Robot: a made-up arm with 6 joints.
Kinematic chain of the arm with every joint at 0, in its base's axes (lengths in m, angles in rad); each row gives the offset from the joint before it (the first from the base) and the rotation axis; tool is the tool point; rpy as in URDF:
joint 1: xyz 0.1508 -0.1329 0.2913 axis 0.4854 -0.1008 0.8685
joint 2: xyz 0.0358 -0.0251 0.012 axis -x
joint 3: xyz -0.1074 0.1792 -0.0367 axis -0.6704 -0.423 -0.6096
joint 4: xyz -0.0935 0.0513 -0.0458 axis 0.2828 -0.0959 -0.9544
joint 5: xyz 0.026 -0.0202 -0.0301 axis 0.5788 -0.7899 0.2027
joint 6: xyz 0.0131 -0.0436 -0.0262 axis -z
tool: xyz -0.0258 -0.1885 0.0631 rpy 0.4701 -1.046 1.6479
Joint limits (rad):
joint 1: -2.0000..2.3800
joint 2: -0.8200..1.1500
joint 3: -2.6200..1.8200
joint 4: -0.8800..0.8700
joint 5: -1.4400..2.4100
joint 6: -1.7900..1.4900
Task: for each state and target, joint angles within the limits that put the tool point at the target. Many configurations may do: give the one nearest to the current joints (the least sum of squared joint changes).
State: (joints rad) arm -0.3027 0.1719 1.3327 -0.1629 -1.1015 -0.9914
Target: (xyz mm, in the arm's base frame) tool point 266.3 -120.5 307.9
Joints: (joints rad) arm -0.6924 -0.1871 1.1219 -0.8800 -0.8947 -1.0536
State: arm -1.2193 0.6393 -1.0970 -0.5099 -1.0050 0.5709
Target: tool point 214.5 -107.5 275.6
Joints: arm -1.3177 0.3299 -1.2000 -0.5358 -1.1235 0.5404
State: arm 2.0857 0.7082 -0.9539 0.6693 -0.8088 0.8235
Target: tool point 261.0 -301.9 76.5
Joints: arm 2.3800 0.4108 -0.9600 0.8700 -0.4050 0.8459
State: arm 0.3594 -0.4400 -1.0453 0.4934 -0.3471 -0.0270
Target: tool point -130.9 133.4 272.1
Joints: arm -0.5490 -0.6999 -0.4084 0.8700 -0.0091 0.5858
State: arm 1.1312 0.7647 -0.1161 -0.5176 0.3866 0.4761
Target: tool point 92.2 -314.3 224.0
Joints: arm 0.5475 1.1500 0.1639 -0.1433 0.4555 0.1590
